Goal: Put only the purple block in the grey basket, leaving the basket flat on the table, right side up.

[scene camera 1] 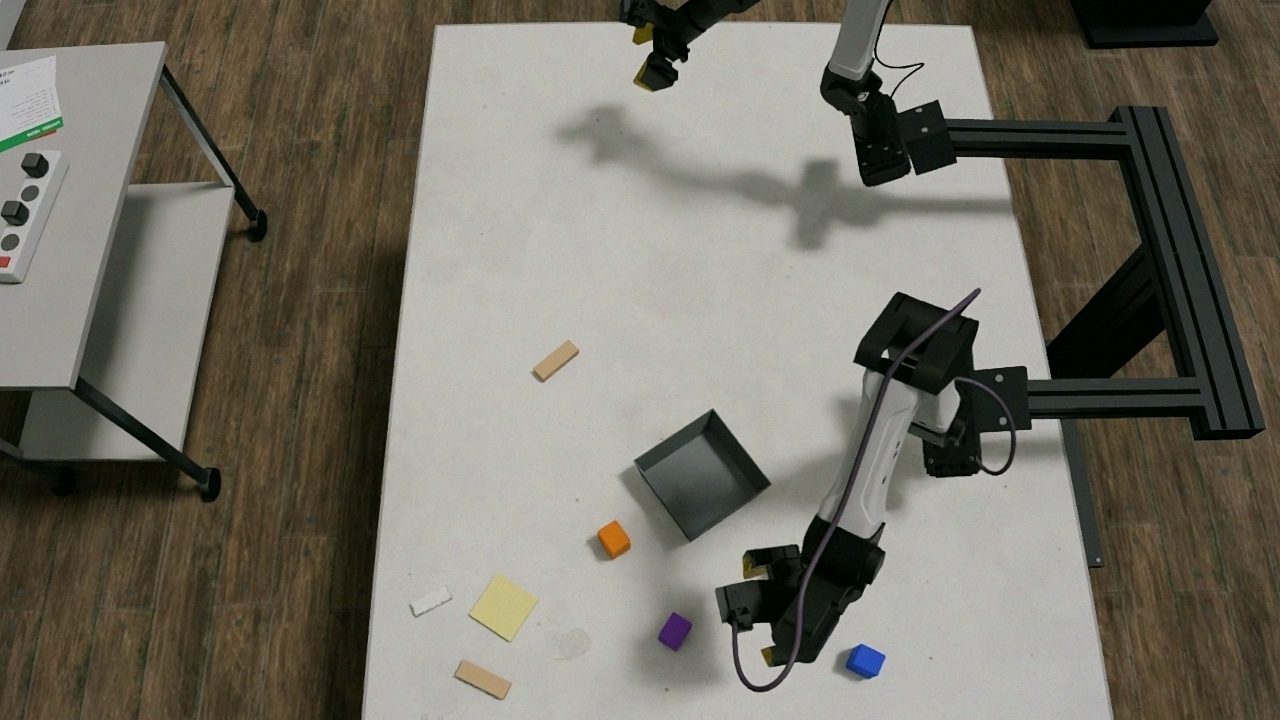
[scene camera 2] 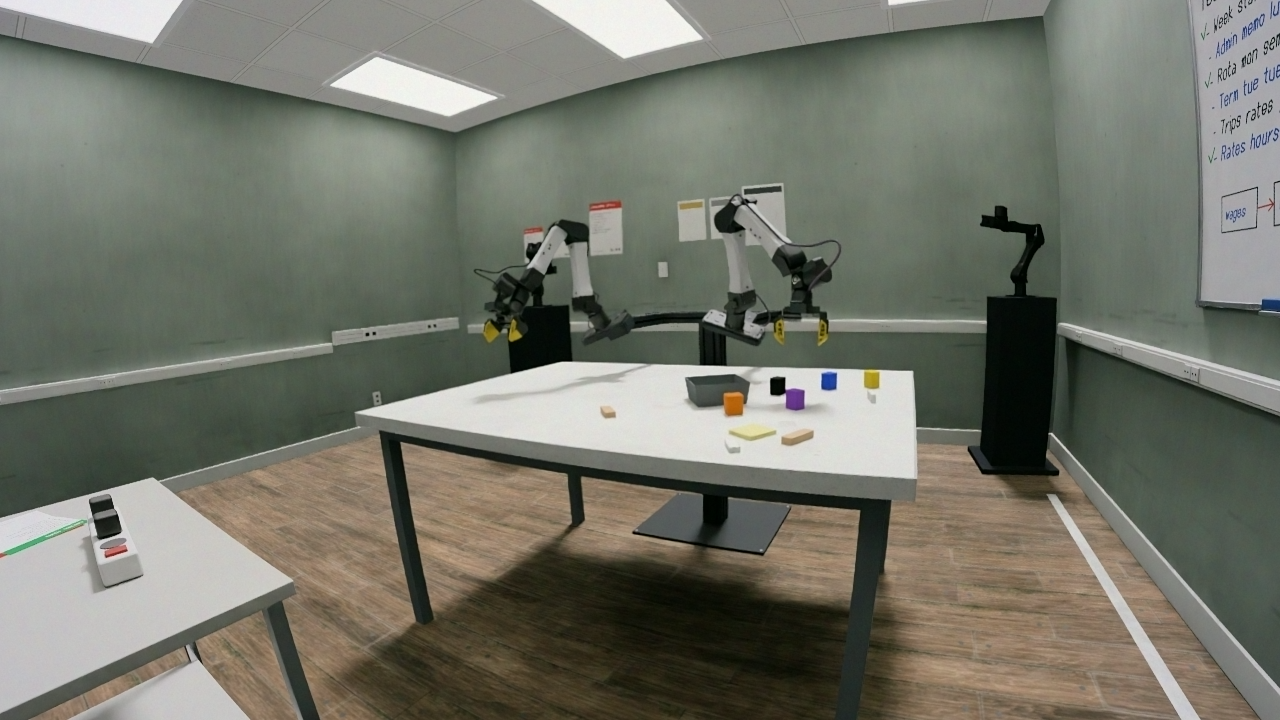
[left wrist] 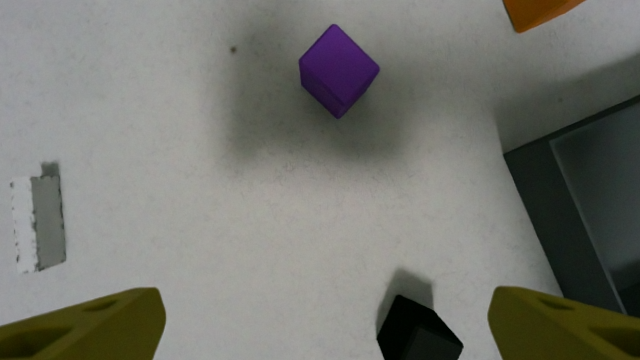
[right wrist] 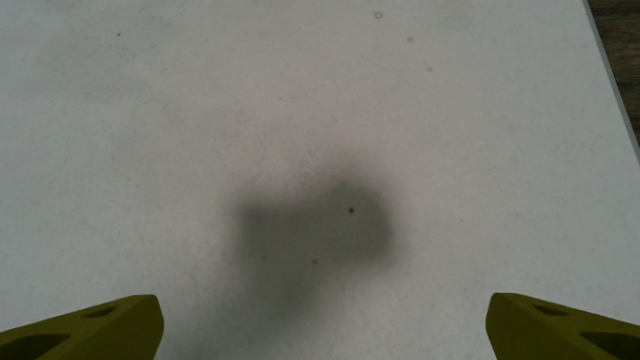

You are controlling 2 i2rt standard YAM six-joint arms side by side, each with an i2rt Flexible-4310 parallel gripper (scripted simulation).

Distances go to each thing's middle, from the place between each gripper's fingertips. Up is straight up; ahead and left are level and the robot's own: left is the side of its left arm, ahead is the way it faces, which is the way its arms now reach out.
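Purple block (scene camera 1: 674,632): 110 mm ahead of my left hand (scene camera 1: 755,613), 130 mm below it. From my left hand, the grey basket (scene camera 1: 702,471) is 140 mm below, 230 mm to the right and 40 mm ahead; the yellow note pad (scene camera 1: 504,606) is 150 mm below, 70 mm to the right and 350 mm ahead; the orange block (scene camera 1: 615,541) is 130 mm below, 150 mm to the right and 180 mm ahead.
Wooden piece (scene camera 1: 567,351): 17 cm below my right hand (scene camera 1: 635,63), 18 cm ahead of it and 47 cm to the left of it. Measured from my right hand, the grey basket is 70 cm to the left, 3 cm behind and 17 cm below; the yellow note pad is 86 cm to the left, 29 cm ahead and 18 cm below; the orange block is 78 cm to the left, 11 cm ahead and 16 cm below.
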